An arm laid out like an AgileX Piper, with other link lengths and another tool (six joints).
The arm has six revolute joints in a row. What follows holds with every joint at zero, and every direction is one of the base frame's.
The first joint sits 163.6 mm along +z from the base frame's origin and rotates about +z.
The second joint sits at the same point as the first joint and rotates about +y.
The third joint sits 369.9 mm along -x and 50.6 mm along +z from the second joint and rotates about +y.
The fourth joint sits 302.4 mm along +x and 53.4 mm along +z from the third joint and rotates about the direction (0.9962, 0, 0.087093).
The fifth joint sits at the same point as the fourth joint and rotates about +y.
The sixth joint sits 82.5 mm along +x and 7.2 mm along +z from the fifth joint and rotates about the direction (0.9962, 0, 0.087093).
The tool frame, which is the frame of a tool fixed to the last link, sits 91.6 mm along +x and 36 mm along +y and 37.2 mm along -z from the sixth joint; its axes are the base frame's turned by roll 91.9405, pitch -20.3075 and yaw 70.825 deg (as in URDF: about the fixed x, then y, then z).
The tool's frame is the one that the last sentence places.
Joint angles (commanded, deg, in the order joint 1, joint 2, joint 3, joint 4, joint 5, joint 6), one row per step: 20.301, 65.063, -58.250, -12.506, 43.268, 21.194; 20.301, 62.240, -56.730, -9.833, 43.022, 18.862; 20.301, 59.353, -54.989, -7.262, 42.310, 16.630; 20.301, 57.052, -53.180, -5.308, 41.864, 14.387; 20.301, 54.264, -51.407, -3.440, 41.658, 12.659; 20.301, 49.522, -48.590, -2.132, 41.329, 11.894; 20.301, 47.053, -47.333, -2.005, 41.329, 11.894; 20.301, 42.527, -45.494, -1.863, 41.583, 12.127; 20.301, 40.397, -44.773, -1.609, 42.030, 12.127; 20.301, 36.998, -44.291, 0.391, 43.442, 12.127
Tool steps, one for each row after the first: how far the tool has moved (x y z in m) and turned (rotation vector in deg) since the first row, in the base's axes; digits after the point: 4 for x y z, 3 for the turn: -0.0162, -0.0003, 0.0037, 1.370, -0.810, 1.592; -0.0318, -0.0004, 0.0063, 2.799, -2.013, 3.199; -0.0452, -0.0016, 0.0044, 3.325, -2.620, 4.753; -0.0603, -0.0034, 0.0042, 4.221, -3.496, 5.936; -0.0830, -0.0088, 0.0036, 5.576, -5.394, 6.523; -0.0940, -0.0126, 0.0035, 6.054, -6.516, 6.562; -0.1137, -0.0193, 0.0050, 7.080, -8.757, 6.489; -0.1234, -0.0223, 0.0056, 7.607, -9.601, 6.522; -0.1415, -0.0237, 0.0101, 9.956, -10.443, 6.735
